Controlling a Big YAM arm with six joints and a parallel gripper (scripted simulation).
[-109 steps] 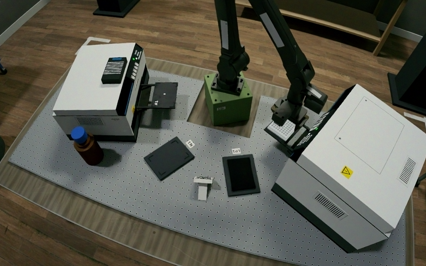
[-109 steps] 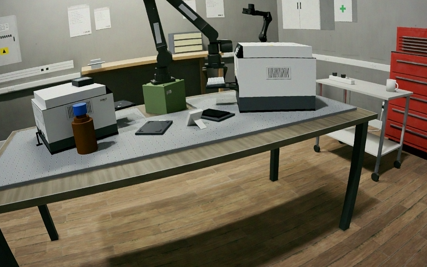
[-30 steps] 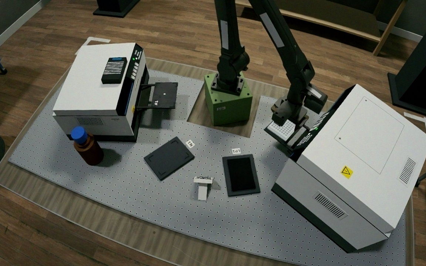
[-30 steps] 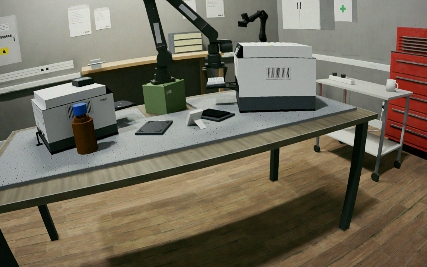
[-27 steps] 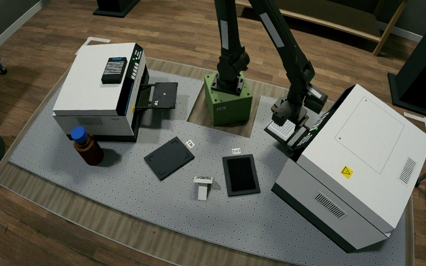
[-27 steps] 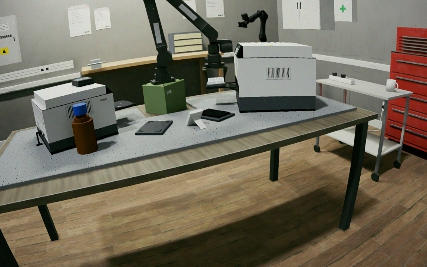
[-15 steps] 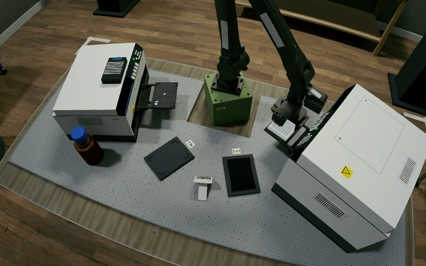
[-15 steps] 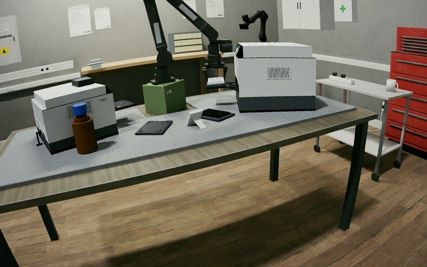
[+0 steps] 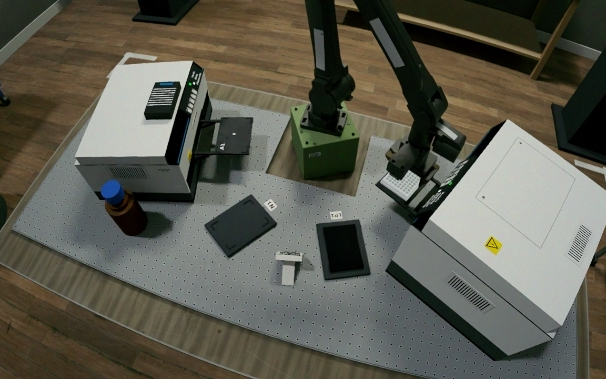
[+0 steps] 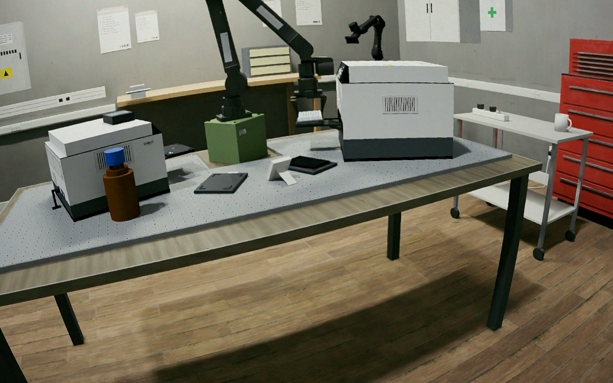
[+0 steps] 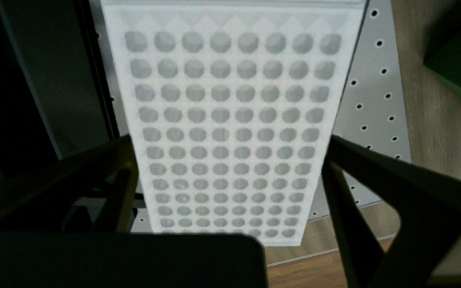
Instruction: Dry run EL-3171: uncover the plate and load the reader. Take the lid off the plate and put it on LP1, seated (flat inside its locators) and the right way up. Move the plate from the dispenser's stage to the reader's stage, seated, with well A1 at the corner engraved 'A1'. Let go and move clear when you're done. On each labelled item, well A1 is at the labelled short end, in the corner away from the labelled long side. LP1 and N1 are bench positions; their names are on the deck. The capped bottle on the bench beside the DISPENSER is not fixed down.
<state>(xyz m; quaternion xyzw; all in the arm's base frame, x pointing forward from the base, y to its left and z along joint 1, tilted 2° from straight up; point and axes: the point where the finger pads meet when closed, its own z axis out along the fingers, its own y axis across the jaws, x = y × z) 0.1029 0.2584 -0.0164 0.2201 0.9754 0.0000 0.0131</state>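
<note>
The well plate lies right at my hand. The rest, counted from my hand: LP1 pad 20 cm ahead, 12 cm to the right, 12 cm below; then dark lid 20 cm ahead, 12 cm to the right, 11 cm below; then N1 nest 21 cm ahead, 40 cm to the right, 12 cm below.
</note>
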